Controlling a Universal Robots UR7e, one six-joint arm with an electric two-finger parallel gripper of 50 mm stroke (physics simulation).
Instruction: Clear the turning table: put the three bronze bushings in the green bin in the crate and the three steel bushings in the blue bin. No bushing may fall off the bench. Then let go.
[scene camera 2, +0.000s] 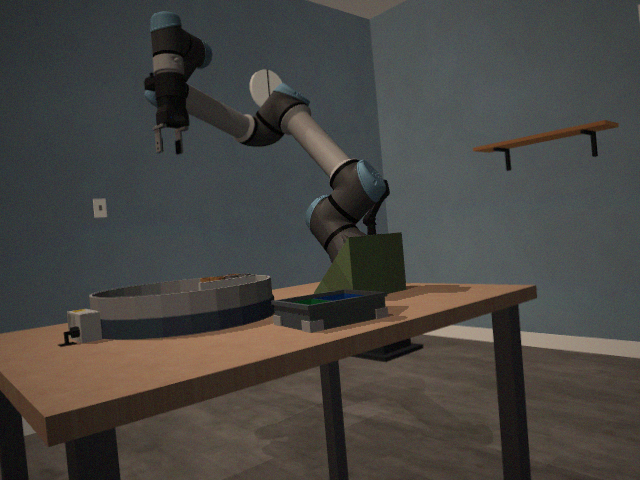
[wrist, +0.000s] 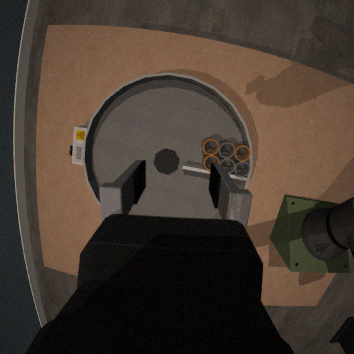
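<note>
The turning table is a round grey tray with a raised rim. Three bronze bushings and three steel bushings stand upright in a tight cluster near its right rim in the wrist view, beside a pale straight bar. The crate holds the green bin and the blue bin; it does not show in the wrist view. My gripper is open and empty, high above the turning table. Its right finger partly overlaps the cluster in the wrist view.
A white box with a yellow label stands against the turning table's outer side. The green arm pedestal stands on the bench behind the crate. A wall shelf is far off to the right.
</note>
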